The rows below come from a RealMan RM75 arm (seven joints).
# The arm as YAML. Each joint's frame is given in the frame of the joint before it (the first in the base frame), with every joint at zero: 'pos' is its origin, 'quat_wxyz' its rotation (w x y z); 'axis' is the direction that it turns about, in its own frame. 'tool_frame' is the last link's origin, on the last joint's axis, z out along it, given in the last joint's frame.
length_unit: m
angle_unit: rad
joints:
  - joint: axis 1
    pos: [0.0, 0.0, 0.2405]
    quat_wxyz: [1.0, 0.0, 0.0, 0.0]
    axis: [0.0, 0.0, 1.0]
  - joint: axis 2
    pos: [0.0, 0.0, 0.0]
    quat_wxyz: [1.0, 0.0, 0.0, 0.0]
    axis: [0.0, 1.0, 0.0]
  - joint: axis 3
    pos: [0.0, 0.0, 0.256]
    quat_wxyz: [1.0, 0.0, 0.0, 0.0]
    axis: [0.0, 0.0, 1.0]
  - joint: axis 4
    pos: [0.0, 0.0, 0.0]
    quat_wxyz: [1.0, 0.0, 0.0, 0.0]
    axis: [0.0, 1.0, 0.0]
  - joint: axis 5
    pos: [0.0, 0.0, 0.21]
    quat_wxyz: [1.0, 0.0, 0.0, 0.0]
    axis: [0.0, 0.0, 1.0]
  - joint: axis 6
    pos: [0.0, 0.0, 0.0]
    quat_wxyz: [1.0, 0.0, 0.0, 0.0]
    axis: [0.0, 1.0, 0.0]
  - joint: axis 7
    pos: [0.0, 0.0, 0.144]
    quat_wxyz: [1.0, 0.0, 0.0, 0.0]
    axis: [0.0, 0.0, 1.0]
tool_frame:
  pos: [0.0, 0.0, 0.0]
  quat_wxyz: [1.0, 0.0, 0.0, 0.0]
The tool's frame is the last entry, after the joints.
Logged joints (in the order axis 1, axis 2, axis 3, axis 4, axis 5, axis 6, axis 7), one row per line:
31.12 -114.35 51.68 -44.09 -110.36 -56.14 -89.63
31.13 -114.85 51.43 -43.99 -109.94 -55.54 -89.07
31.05 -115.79 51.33 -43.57 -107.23 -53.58 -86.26
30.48 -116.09 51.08 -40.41 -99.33 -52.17 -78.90
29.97 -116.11 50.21 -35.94 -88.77 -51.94 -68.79
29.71 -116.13 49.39 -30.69 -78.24 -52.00 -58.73
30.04 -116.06 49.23 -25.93 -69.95 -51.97 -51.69
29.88 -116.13 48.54 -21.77 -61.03 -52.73 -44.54
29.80 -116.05 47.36 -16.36 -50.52 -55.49 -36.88
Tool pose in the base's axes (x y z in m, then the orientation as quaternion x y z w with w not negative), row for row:
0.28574 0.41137 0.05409 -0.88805 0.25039 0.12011 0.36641
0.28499 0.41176 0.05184 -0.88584 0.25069 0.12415 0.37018
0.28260 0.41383 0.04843 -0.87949 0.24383 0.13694 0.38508
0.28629 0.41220 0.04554 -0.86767 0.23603 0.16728 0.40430
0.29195 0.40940 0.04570 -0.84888 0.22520 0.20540 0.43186
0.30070 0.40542 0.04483 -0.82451 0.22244 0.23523 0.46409
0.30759 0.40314 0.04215 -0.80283 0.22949 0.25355 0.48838
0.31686 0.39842 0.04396 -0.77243 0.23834 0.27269 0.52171
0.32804 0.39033 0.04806 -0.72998 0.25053 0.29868 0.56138
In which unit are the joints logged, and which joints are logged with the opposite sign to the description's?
The joints are logged in degrees. Opposite sign: axis 2, axis 3, axis 7.
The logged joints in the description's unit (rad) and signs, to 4 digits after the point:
0.5431 1.9958 -0.9020 -0.7695 -1.9261 -0.9798 1.5643
0.5433 2.0045 -0.8976 -0.7678 -1.9188 -0.9694 1.5546
0.5419 2.0209 -0.8959 -0.7604 -1.8715 -0.9351 1.5055
0.5320 2.0262 -0.8915 -0.7053 -1.7336 -0.9105 1.3771
0.5231 2.0265 -0.8763 -0.6273 -1.5493 -0.9065 1.2006
0.5185 2.0269 -0.8620 -0.5356 -1.3655 -0.9076 1.0250
0.5243 2.0256 -0.8592 -0.4526 -1.2209 -0.9070 0.9022
0.5215 2.0269 -0.8472 -0.3800 -1.0652 -0.9203 0.7774
0.5201 2.0255 -0.8266 -0.2855 -0.8817 -0.9685 0.6437

